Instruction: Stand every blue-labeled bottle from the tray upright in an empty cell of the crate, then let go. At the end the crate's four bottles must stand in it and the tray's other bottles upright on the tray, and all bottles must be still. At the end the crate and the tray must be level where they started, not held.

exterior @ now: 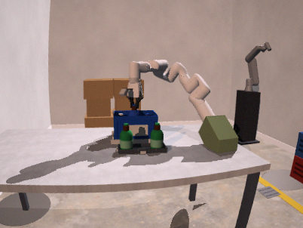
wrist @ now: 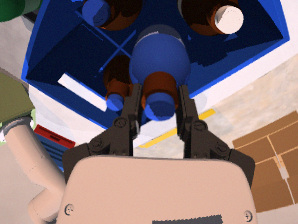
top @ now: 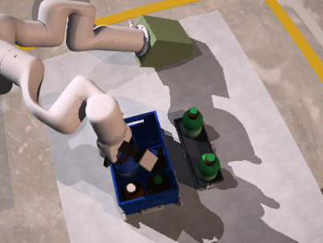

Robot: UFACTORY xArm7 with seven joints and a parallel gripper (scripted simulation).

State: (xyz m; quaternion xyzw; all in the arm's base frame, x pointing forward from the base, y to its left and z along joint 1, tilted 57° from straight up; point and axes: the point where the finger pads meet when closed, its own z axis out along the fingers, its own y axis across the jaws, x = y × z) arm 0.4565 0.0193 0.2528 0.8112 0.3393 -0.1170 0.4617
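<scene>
My gripper is now 70 mm above the blue-labeled bottle. Also, from my hand: black tray (260 mm to the left, 210 mm below); then blue crate (10 mm ahead, 50 mm to the left, 140 mm below).
</scene>
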